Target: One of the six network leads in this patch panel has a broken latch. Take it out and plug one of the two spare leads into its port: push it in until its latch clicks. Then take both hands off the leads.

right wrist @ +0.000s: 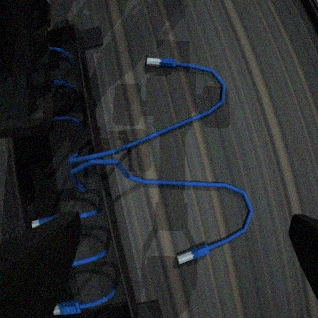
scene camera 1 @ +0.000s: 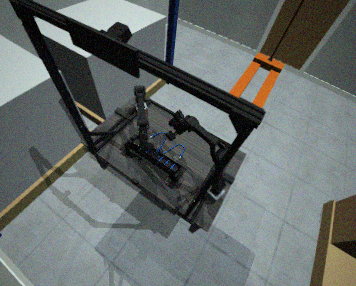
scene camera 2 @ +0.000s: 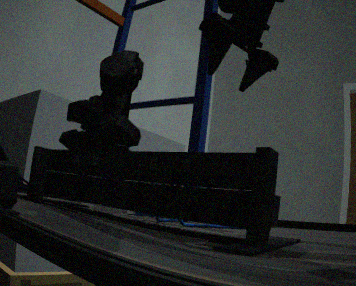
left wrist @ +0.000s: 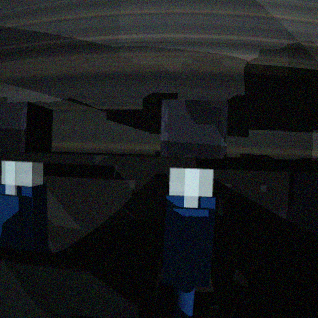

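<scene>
The black patch panel stands on the dark wooden table with blue leads plugged along it. My left gripper is down at the panel's left end. In the left wrist view its dark fingers are closed on the blue boot of one plugged lead with a white plug tip. A neighbouring plug shows to the left. Two spare leads lie loose behind the panel, with their plugs free on the table. My right gripper hangs open and empty above them.
A black gantry frame spans over the table, with posts at the left and right. A blue post stands behind. The spare cables loop across the table between the panel and the right arm.
</scene>
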